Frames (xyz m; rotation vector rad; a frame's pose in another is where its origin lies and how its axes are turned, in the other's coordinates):
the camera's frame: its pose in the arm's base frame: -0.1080 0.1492 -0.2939 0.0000 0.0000 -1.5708
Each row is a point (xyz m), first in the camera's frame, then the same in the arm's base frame.
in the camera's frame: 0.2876 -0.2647 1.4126
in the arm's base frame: -0.3727 -0.1384 1.1187
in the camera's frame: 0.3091 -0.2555 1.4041
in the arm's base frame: -0.3635 -0.1599 1.1102
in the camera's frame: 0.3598 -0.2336 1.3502
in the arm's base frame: -0.3416 -0.2106 1.0563
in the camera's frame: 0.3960 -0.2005 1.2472
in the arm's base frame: -0.3085 -0.2468 0.9533
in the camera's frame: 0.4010 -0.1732 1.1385
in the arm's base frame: -0.2812 -0.2518 0.8446
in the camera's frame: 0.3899 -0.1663 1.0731
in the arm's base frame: -0.2743 -0.2407 0.7792
